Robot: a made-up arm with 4 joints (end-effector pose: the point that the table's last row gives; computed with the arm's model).
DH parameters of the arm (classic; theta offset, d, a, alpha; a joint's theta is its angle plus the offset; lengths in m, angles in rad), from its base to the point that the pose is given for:
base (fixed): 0 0.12 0.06 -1.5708
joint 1: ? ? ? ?
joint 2: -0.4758 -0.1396 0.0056 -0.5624
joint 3: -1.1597 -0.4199 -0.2 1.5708
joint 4: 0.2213 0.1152 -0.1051 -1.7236
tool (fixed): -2.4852 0.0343 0 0
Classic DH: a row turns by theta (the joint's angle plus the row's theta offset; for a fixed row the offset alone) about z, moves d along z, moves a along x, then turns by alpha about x.
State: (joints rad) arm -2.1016 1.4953 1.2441 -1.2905
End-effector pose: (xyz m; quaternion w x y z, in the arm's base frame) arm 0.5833 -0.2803 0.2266 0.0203 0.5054 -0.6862 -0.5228
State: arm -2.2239 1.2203 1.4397 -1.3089
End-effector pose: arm 0.5996 -0.3121 0.2560 0.0122 -0.5014 0.6581 0.5616
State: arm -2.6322 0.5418 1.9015 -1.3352
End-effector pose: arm 0.6266 -0.3444 0.4051 0.0510 -0.5376 0.5894 0.6008
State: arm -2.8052 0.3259 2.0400 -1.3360
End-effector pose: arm 0.6138 -0.3402 0.4862 0.0554 -0.5696 0.5722 0.5874
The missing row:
joint 1: -0.2468 -0.166 -0.4176 2.0815
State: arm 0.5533 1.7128 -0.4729 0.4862
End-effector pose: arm -0.5717 0.1073 -0.3552 0.0517 -0.3482 0.1312 0.9267
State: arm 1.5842 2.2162 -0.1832 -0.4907
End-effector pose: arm -0.6114 -0.0297 0.3892 0.2965 -0.3536 0.3203 -0.8273
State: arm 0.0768 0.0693 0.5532 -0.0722
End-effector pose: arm -0.6102 0.0844 -0.4637 0.1529 0.0234 0.1163 0.9811
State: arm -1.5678 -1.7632 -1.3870 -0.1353
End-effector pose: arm 0.7859 -0.0084 -0.2468 0.7482 0.5212 -0.4106 0.0027
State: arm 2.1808 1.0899 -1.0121 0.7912
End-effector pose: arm -0.3816 0.2130 0.6617 0.0217 -0.4605 -0.6392 -0.6155
